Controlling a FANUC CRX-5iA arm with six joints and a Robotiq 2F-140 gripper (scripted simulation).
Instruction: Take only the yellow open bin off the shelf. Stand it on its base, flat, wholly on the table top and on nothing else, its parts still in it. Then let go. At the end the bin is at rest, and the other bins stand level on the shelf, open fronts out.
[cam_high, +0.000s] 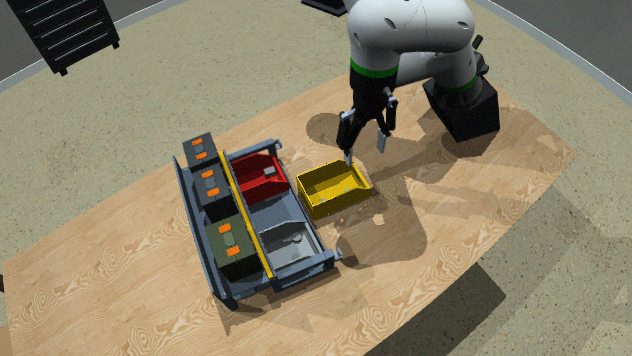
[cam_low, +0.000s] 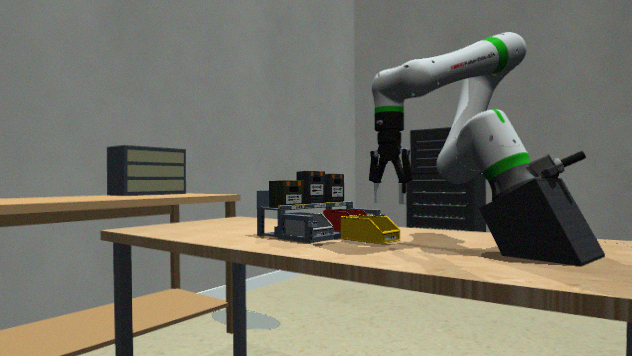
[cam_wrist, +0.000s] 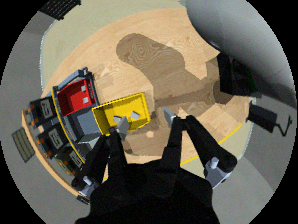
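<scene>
Now: hand 110 mm above the yellow open bin, 70 mm short of it and 30 mm to the left of it. From my hand the other things lie so: red bin (210 mm to the right, 200 mm ahead, 110 mm below); then yellow rail (300 mm ahead, 130 mm to the right, 40 mm below); then grey bin (290 mm ahead, 110 mm below, 10 mm to the right).
</scene>
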